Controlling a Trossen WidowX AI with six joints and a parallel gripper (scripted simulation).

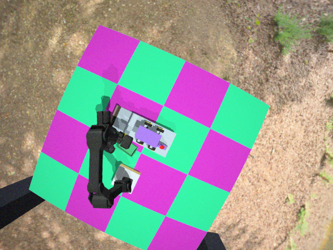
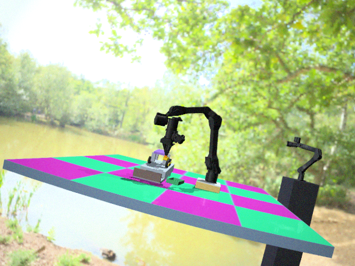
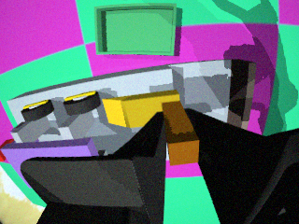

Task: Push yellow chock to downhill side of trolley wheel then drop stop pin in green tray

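Right now the red-headed stop pin is 24 cm to the right of my gripper tip and 2 cm below it. Also, from my gripper tip: yellow chock (2 cm to the right, 1 cm below); green tray (15 cm below, 8 cm behind, 3 cm to the right); purple-topped trolley (15 cm to the right, 4 cm below, 3 cm ahead).
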